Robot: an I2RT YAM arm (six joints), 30 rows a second.
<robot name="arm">
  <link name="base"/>
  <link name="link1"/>
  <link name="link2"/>
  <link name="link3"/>
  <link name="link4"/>
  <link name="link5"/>
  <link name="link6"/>
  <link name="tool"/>
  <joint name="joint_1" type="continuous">
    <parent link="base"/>
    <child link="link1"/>
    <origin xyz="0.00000 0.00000 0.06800" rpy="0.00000 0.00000 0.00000"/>
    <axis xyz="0 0 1"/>
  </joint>
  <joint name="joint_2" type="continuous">
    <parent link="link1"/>
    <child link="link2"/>
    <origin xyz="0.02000 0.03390 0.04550" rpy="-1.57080 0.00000 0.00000"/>
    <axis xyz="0 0 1"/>
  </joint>
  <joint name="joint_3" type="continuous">
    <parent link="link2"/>
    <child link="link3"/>
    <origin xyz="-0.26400 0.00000 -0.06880" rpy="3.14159 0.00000 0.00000"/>
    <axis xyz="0 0 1"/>
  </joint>
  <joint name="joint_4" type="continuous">
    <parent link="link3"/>
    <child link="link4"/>
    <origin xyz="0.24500 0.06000 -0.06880" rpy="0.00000 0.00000 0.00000"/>
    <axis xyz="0 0 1"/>
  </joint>
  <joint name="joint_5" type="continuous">
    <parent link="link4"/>
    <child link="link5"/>
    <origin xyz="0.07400 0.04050 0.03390" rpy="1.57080 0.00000 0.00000"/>
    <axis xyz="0 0 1"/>
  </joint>
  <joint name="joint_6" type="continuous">
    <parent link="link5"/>
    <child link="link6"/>
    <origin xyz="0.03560 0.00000 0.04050" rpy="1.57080 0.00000 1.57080"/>
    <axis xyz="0 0 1"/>
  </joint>
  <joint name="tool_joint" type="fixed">
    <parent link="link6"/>
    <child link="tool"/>
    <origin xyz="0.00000 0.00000 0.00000" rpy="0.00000 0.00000 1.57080"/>
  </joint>
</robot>
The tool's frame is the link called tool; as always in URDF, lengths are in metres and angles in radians. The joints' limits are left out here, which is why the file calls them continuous.
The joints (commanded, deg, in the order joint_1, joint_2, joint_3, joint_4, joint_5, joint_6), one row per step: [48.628 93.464 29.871 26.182 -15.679 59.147]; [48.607 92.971 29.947 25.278 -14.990 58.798]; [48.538 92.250 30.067 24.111 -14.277 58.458]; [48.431 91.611 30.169 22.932 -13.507 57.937]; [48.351 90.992 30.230 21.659 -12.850 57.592]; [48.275 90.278 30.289 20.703 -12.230 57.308]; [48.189 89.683 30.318 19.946 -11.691 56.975]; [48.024 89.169 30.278 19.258 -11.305 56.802]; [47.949 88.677 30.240 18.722 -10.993 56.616]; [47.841 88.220 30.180 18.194 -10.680 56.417]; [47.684 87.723 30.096 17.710 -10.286 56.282]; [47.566 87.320 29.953 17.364 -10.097 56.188]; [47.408 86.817 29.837 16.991 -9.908 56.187]
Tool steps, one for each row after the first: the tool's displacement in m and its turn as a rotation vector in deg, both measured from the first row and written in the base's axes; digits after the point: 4 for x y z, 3 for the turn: [0.0000 -0.0008 0.0012 -0.636 -0.355 -0.362]; [0.0000 -0.0020 0.0032 -1.278 -0.719 -0.791]; [0.0001 -0.0033 0.0048 -2.091 -1.167 -1.189]; [-0.0001 -0.0048 0.0059 -2.925 -1.331 -1.565]; [-0.0002 -0.0060 0.0080 -3.419 -1.700 -1.950]; [-0.0002 -0.0071 0.0097 -3.859 -2.099 -2.252]; [-0.0002 -0.0086 0.0108 -4.248 -2.255 -2.605]; [-0.0004 -0.0097 0.0120 -4.508 -2.475 -2.806]; [-0.0005 -0.0109 0.0130 -4.813 -2.671 -3.031]; [-0.0005 -0.0124 0.0140 -5.088 -2.894 -3.409]; [-0.0008 -0.0137 0.0147 -5.271 -2.985 -3.612]; [-0.0009 -0.0151 0.0158 -5.348 -3.073 -3.916]
